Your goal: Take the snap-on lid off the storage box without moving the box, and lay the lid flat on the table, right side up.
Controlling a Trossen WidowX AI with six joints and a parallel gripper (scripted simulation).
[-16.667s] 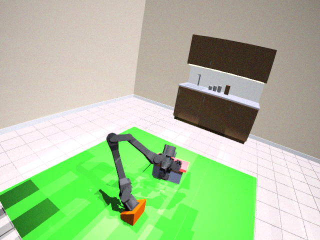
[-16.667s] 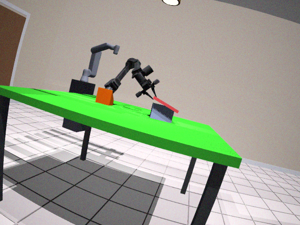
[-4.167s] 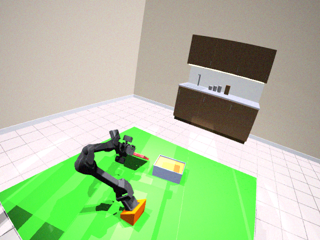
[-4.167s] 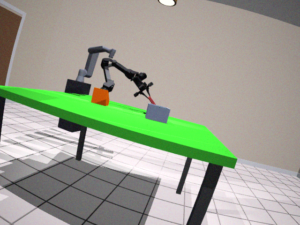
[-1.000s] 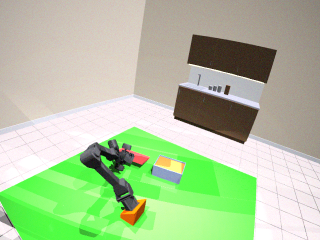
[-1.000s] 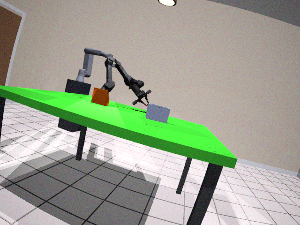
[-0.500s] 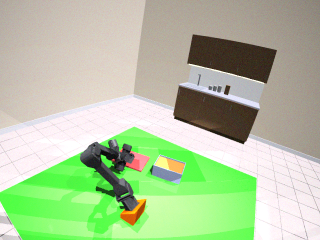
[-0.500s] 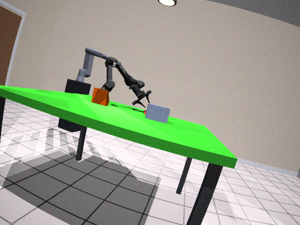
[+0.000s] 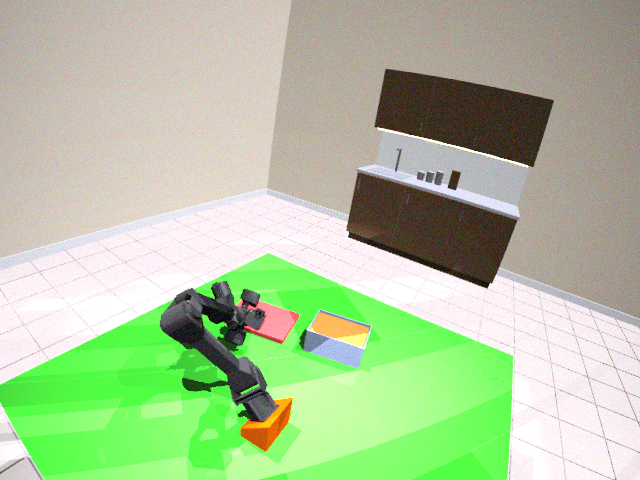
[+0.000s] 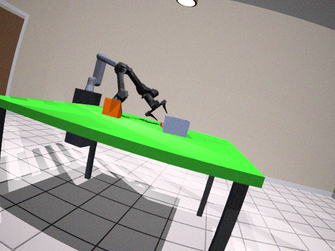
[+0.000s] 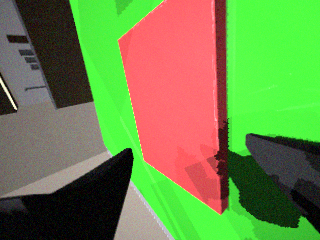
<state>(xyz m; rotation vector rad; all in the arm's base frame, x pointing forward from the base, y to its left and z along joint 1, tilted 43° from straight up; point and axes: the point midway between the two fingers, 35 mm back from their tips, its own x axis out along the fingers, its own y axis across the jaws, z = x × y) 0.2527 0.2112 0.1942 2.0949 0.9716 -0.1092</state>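
The lid is 90 mm ahead of my gripper tip, 50 mm below it and 20 mm to the left of it. Also, from my gripper tip: storage box: 280 mm to the right, 150 mm ahead, 20 mm below.
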